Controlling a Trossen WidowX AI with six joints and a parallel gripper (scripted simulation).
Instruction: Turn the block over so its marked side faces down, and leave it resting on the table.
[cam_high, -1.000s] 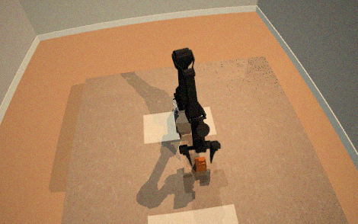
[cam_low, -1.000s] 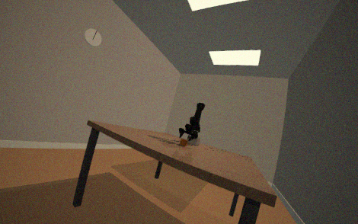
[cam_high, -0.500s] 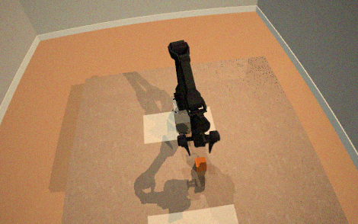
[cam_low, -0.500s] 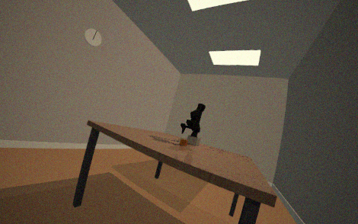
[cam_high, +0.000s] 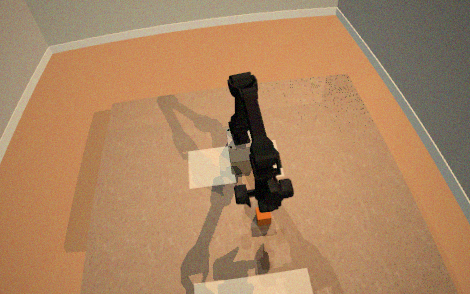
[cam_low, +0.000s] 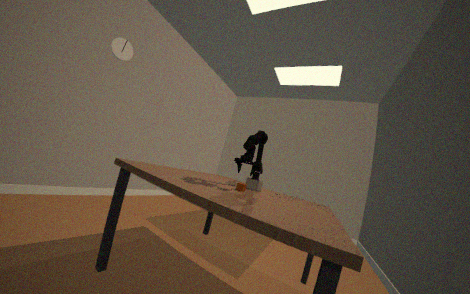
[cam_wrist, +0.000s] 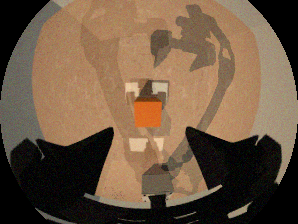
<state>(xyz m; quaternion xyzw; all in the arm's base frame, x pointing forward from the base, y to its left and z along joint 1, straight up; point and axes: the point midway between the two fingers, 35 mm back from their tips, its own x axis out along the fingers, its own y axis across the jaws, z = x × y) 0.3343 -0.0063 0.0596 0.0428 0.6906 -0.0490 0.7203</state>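
Right now the orange block is 90 mm below my gripper tip and 10 mm behind it.
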